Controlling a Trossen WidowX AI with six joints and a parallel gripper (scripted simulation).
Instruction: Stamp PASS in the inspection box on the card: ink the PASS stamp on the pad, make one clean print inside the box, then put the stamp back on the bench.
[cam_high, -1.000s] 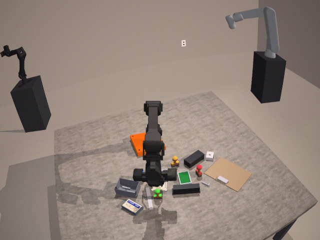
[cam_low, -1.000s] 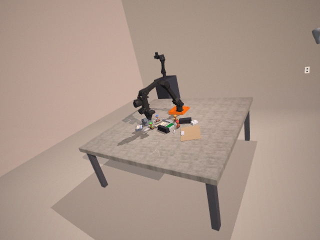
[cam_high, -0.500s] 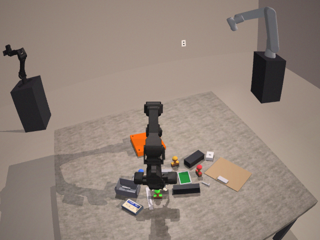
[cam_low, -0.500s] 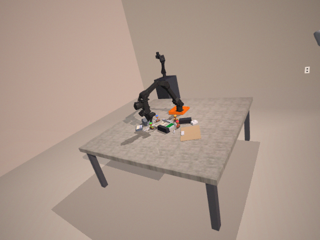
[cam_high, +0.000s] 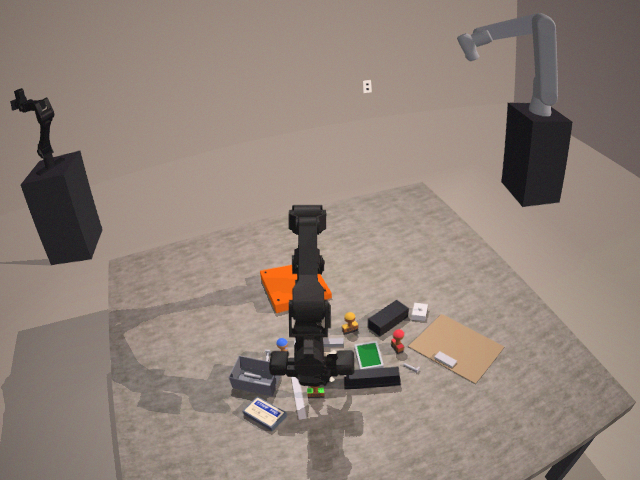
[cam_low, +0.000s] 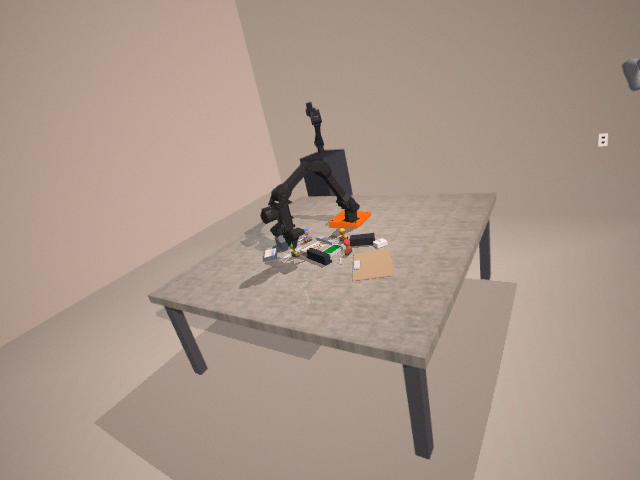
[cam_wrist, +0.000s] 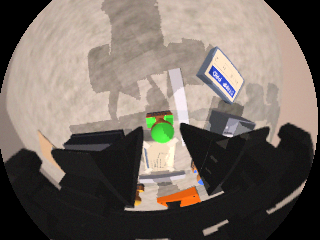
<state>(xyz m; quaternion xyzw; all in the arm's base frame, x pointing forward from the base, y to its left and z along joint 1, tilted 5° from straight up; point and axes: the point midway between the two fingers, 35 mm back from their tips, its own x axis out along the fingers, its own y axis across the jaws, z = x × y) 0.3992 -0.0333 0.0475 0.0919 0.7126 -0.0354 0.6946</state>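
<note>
The green-topped stamp is 30 mm below my gripper tip. Also, from my gripper tip: cream card (100 mm behind, 20 mm to the left, 50 mm below); white strip (10 mm behind, 40 mm to the right, 50 mm below); blue-and-white box (40 mm ahead, 130 mm to the right, 40 mm below).
</note>
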